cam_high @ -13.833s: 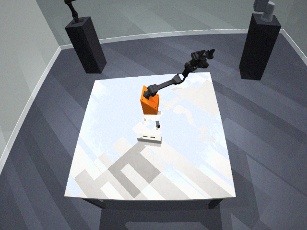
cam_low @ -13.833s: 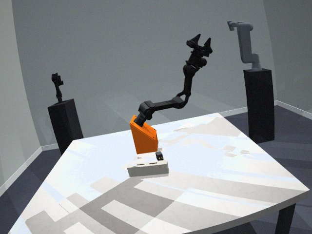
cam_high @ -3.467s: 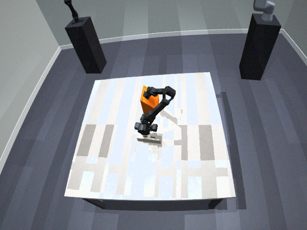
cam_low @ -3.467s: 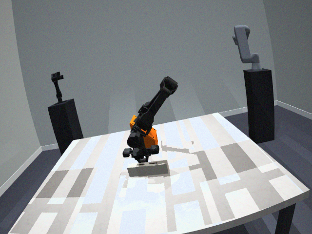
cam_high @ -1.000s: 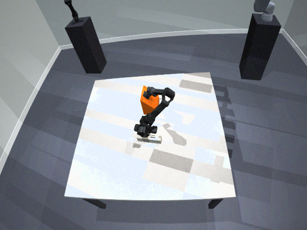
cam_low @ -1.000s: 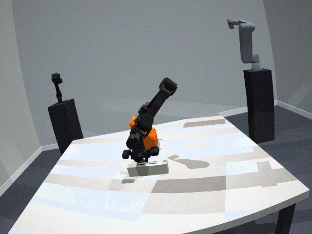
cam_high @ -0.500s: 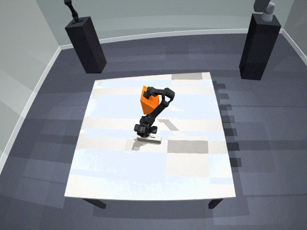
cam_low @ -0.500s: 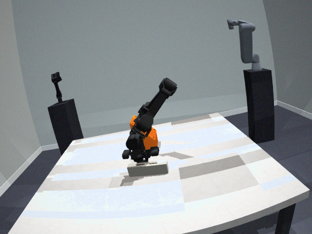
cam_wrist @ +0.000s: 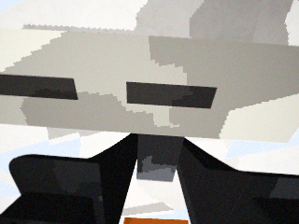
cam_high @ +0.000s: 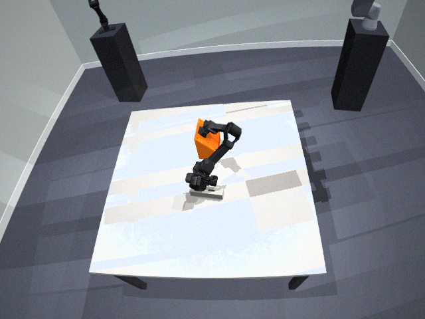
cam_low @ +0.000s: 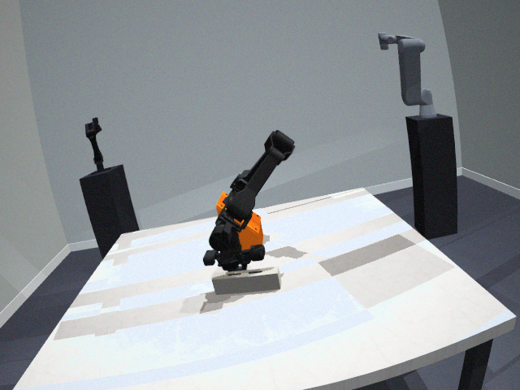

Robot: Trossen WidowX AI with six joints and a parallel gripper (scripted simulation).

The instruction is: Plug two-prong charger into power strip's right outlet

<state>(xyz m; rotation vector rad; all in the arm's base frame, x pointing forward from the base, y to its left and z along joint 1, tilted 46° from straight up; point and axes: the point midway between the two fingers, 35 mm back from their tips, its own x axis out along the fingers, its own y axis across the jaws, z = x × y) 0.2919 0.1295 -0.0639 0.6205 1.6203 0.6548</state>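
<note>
The grey two-prong charger lies 2 cm ahead of my gripper tip and 1 cm above it.
</note>
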